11 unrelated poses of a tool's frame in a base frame.
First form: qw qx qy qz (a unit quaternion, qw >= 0); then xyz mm.
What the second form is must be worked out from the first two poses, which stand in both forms.
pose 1, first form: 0.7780, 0.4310, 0.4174, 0.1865, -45.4, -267.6, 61.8
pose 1, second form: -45.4, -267.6, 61.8, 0.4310, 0.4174, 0.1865, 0.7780
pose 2, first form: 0.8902, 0.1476, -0.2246, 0.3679, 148.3, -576.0, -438.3
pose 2, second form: 148.3, -576.0, -438.3, 0.1476, -0.2246, 0.3679, 0.8902
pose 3, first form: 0.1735, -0.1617, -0.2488, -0.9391, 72.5, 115.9, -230.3
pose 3, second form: 72.5, 115.9, -230.3, -0.1617, -0.2488, -0.9391, 0.1735
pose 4, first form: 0.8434, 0.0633, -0.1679, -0.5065, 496.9, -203.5, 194.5
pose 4, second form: 496.9, -203.5, 194.5, 0.0633, -0.1679, -0.5065, 0.8434
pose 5, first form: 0.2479, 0.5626, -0.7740, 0.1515, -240.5, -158.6, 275.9
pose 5, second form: -240.5, -158.6, 275.9, 0.5626, -0.7740, 0.1515, 0.2479
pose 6, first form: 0.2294, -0.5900, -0.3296, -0.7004, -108.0, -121.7, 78.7
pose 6, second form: -108.0, -121.7, 78.7, -0.5900, -0.3296, -0.7004, 0.2294
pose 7, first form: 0.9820, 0.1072, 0.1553, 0.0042, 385.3, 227.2, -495.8
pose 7, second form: 385.3, 227.2, -495.8, 0.1072, 0.1553, 0.0042, 0.9820
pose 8, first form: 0.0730, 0.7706, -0.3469, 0.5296, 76.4, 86.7, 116.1
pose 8, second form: 76.4, 86.7, 116.1, 0.7706, -0.3469, 0.5296, 0.0730
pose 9, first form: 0.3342, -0.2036, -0.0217, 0.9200, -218.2, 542.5, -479.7
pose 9, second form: -218.2, 542.5, -479.7, -0.2036, -0.0217, 0.9200, 0.3342
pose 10, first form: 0.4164, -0.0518, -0.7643, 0.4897, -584.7, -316.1, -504.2
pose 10, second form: -584.7, -316.1, -504.2, -0.0518, -0.7643, 0.4897, 0.4164
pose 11, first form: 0.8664, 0.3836, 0.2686, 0.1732, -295.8, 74.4, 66.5
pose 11, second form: -295.8, 74.4, 66.5, 0.3836, 0.2686, 0.1732, 0.8664
